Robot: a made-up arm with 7 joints.
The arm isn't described. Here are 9 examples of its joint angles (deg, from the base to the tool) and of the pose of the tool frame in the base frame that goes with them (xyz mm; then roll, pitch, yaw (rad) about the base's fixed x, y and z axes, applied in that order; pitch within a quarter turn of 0, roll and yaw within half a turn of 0).
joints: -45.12 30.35 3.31 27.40 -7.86 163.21 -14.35
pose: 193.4 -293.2 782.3 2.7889 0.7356 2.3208
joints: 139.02 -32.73 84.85 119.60 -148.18 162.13 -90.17
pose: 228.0 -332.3 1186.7 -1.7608 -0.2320 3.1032
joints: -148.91 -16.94 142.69 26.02 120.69 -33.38 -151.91
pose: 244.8 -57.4 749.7 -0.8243 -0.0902 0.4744
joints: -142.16 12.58 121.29 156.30 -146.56 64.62 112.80
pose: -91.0 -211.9 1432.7 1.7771 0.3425 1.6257
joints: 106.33 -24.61 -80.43 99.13 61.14 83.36 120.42
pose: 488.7 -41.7 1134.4 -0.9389 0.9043 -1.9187
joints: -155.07 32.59 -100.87 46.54 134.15 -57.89 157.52
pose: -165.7 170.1 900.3 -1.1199 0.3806 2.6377
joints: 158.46 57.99 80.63 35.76 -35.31 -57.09 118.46
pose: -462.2 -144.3 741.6 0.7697 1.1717 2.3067
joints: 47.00 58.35 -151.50 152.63 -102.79 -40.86 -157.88
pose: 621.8 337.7 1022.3 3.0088 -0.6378 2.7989
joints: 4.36 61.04 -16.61 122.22 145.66 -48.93 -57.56
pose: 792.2 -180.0 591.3 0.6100 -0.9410 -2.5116
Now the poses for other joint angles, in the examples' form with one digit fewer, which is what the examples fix.
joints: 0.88 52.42 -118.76 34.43 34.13 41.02 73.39
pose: 152 -363 801 0.421 -0.726 2.049
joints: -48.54 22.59 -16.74 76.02 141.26 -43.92 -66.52
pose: 162 -532 824 0.303 -0.999 -3.117
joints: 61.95 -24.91 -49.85 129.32 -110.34 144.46 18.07
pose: 110 -430 1191 -1.129 -0.999 -1.124
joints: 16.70 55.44 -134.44 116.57 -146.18 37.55 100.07
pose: 568 -171 1195 2.964 0.855 0.171
